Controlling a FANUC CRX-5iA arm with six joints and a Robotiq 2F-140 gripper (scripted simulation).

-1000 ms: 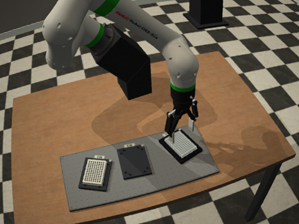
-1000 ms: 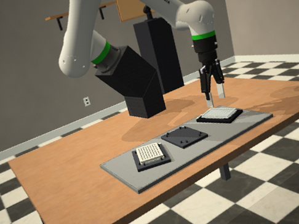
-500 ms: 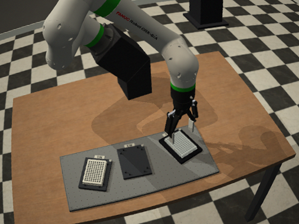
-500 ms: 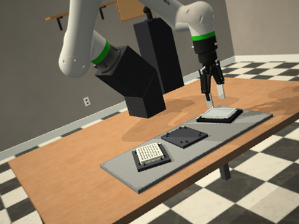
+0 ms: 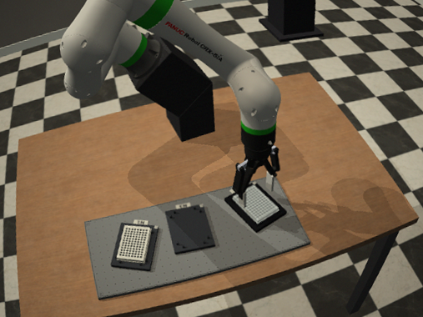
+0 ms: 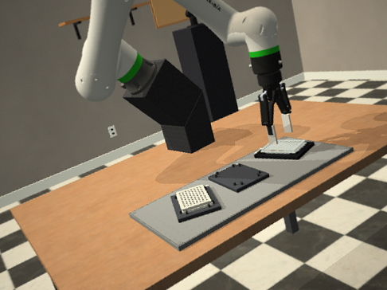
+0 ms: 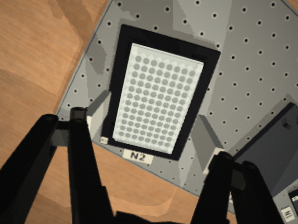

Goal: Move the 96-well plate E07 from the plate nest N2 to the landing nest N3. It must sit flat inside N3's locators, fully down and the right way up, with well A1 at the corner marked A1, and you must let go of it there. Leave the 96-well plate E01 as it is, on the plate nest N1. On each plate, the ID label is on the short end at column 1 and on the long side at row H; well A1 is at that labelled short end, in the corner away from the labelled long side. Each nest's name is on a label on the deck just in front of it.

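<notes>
My gripper is now 50 mm above the plate. The rest, counted from my hand: landing nest N3 (220 mm to the right, 70 mm below, 10 mm ahead); then N2 label (90 mm behind, 70 mm below, 30 mm to the right); then plate nest N2 (70 mm below).
</notes>
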